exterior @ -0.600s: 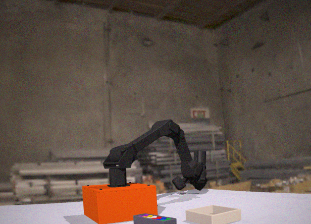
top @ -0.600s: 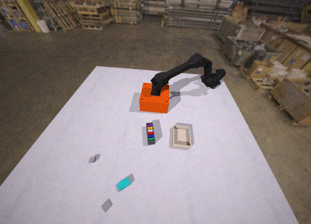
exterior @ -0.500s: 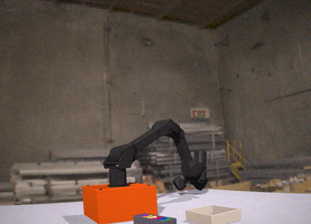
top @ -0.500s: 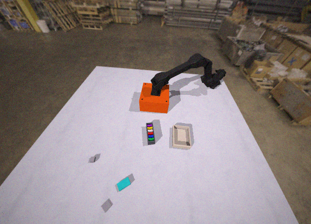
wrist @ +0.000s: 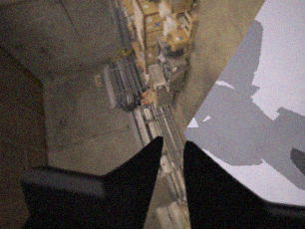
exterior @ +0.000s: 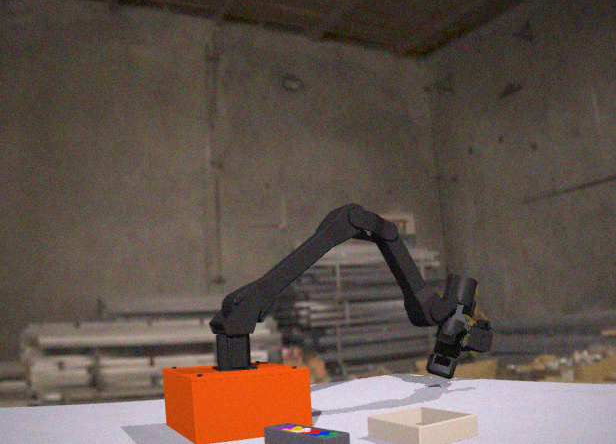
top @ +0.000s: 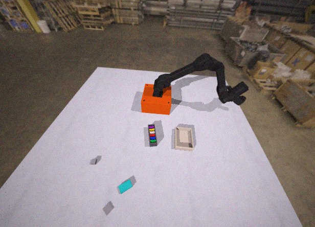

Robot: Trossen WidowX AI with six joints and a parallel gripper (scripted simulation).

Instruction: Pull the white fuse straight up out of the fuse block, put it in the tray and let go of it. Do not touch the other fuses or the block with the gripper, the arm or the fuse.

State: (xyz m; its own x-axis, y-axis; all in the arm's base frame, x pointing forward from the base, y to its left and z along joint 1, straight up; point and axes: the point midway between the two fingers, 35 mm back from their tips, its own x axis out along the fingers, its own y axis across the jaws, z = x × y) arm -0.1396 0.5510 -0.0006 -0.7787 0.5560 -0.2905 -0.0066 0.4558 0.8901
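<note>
Now: the white fuse 560 mm to the right of my gripper tip, 430 mm ahead of it and 70 mm below it. Also, from my gripper tip: beige tray 420 mm ahead, 370 mm to the right, 90 mm below; red fuse 560 mm to the right, 450 mm ahead, 70 mm below; yellow fuse 570 mm to the right, 410 mm ahead, 70 mm below.
</note>
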